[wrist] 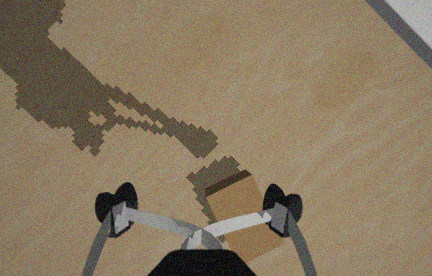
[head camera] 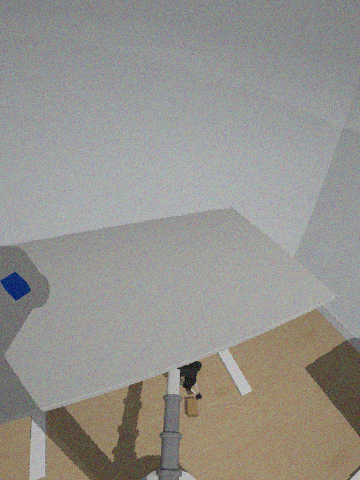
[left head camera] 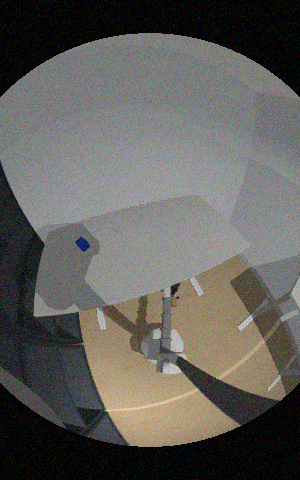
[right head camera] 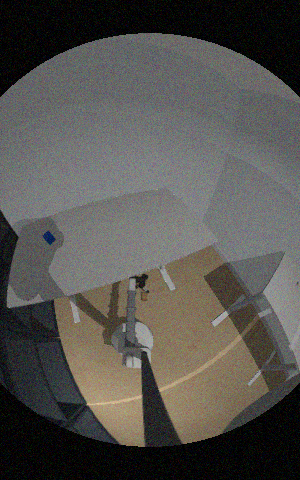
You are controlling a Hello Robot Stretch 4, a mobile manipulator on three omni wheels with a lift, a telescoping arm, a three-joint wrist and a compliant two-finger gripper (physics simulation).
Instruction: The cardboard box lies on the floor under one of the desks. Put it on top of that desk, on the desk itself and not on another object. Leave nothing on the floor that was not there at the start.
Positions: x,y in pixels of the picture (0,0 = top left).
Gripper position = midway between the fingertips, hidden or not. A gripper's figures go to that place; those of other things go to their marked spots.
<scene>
My gripper (wrist: pixel 201 199) is 25 cm from the lens. A cardboard box (wrist: pixel 237 195): 32 cm from the lens.
</scene>
